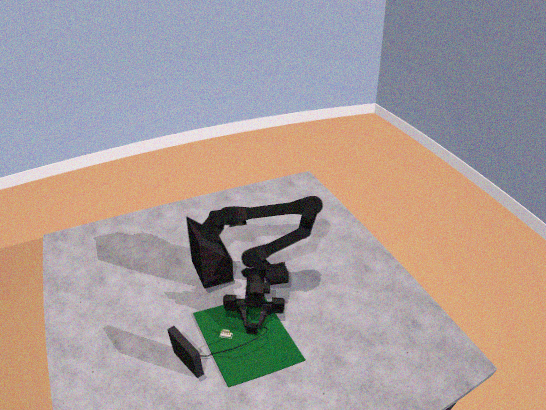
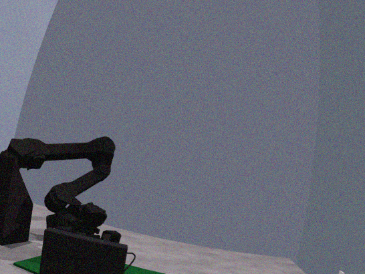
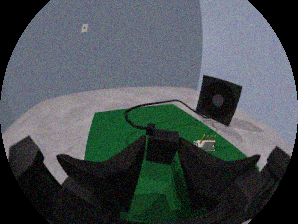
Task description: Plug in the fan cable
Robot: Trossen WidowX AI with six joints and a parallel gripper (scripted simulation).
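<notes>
The black plug lies 10 mm below my gripper tip. Also, from my gripper tip: green board (10 mm ahead, 20 mm to the right, 50 mm below); white four-pin header (20 mm behind, 80 mm to the right, 30 mm below); black fan (30 mm ahead, 210 mm to the right, 30 mm above).
</notes>
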